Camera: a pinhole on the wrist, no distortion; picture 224 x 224 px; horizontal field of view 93.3 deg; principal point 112.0 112.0 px. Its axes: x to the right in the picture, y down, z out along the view. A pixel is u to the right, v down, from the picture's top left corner.
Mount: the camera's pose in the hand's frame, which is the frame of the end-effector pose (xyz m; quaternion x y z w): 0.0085 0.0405 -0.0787 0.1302 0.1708 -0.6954 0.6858
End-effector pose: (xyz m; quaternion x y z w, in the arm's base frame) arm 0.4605 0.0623 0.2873 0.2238 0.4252 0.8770 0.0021
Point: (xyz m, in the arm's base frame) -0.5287 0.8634 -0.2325
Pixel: outside the picture
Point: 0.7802 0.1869 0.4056
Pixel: 53 26
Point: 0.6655 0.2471 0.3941
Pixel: 78 69
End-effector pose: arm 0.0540 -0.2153 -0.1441 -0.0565 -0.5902 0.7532 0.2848
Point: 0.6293 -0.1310 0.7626
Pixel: outside the picture
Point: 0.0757 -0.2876 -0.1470
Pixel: 95 55
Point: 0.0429 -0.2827 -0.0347
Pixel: 134 104
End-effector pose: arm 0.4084 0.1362 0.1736 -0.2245 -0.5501 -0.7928 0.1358
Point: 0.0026 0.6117 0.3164
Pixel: 120 185
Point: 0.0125 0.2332 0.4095
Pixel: outside the picture
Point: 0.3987 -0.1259 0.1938
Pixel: behind the camera
